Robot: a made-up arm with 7 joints. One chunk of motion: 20 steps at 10 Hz.
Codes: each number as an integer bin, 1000 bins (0 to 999) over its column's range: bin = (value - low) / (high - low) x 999, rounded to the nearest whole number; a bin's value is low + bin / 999 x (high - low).
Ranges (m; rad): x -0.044..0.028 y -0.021..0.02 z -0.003..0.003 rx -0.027..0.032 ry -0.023..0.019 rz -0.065..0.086
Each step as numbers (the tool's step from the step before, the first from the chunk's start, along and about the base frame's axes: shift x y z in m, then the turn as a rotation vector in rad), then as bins.
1 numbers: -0.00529 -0.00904 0.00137 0.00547 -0.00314 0.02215
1 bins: 537 291 728 550 472 577
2 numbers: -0.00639 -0.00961 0.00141 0.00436 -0.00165 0.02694
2 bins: 522 278 734 531 508 608
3 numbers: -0.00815 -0.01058 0.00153 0.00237 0.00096 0.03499
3 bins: 497 254 754 497 570 662
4 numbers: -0.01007 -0.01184 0.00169 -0.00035 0.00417 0.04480
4 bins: 471 223 781 451 646 726
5 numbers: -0.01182 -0.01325 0.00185 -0.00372 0.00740 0.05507
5 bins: 446 189 808 394 723 794
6 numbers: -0.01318 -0.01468 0.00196 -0.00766 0.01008 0.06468
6 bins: 428 154 826 327 787 858
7 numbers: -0.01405 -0.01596 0.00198 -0.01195 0.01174 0.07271
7 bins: 416 123 829 255 826 911
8 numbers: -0.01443 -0.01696 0.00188 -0.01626 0.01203 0.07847
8 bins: 410 98 813 182 833 949
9 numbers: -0.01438 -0.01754 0.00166 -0.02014 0.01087 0.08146
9 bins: 411 84 776 116 806 969
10 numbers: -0.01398 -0.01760 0.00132 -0.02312 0.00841 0.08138
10 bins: 417 83 719 66 747 968
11 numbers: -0.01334 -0.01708 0.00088 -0.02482 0.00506 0.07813
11 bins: 425 96 646 37 667 947
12 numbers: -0.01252 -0.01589 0.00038 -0.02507 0.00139 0.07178
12 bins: 437 125 563 33 580 905
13 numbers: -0.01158 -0.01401 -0.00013 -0.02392 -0.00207 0.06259
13 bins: 450 170 478 52 498 844
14 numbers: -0.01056 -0.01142 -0.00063 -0.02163 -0.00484 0.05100
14 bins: 464 233 395 91 432 767
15 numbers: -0.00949 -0.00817 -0.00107 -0.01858 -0.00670 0.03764
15 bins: 479 313 321 143 388 679
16 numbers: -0.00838 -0.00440 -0.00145 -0.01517 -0.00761 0.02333
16 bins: 494 404 258 200 366 584
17 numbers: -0.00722 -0.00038 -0.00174 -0.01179 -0.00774 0.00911
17 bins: 510 502 210 258 363 490
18 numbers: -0.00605 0.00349 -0.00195 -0.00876 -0.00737 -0.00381
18 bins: 527 597 175 309 372 405
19 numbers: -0.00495 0.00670 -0.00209 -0.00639 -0.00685 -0.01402
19 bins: 542 675 152 349 384 337
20 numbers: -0.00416 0.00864 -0.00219 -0.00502 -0.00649 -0.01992
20 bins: 553 722 135 372 393 298
